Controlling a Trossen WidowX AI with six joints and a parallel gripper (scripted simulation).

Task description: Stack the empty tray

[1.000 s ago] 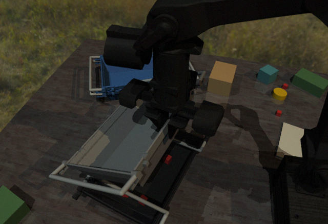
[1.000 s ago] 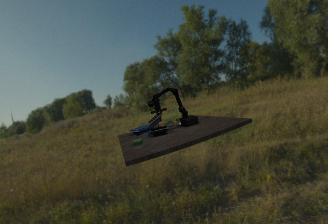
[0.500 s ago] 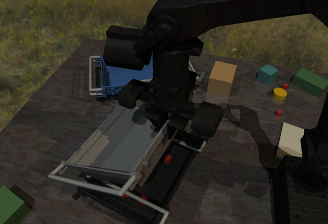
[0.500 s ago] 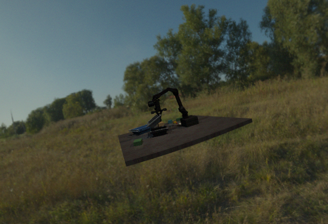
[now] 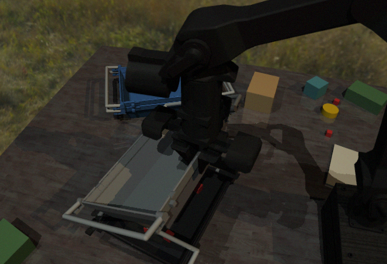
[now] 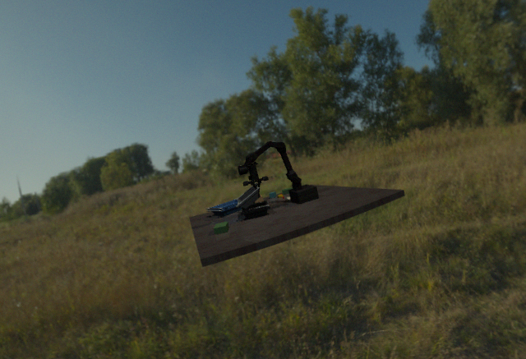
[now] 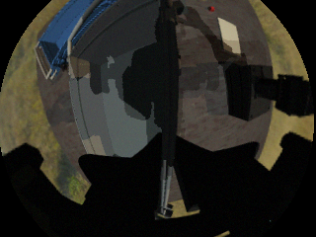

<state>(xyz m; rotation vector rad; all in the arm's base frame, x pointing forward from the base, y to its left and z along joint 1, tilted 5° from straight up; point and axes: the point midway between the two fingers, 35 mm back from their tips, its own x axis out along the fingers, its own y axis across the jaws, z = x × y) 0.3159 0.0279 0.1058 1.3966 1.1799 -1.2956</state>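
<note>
My gripper tip is 8 cm short of the grey tray, 1 cm to the left of it and 1 cm above it. The rest, counted from my gripper tip: yellow disc: 47 cm to the right, 29 cm behind, 15 cm below; tan block: 46 cm to the right, 13 cm below, 7 cm behind; cream block: 34 cm behind, 24 cm to the right, 15 cm below.
</note>
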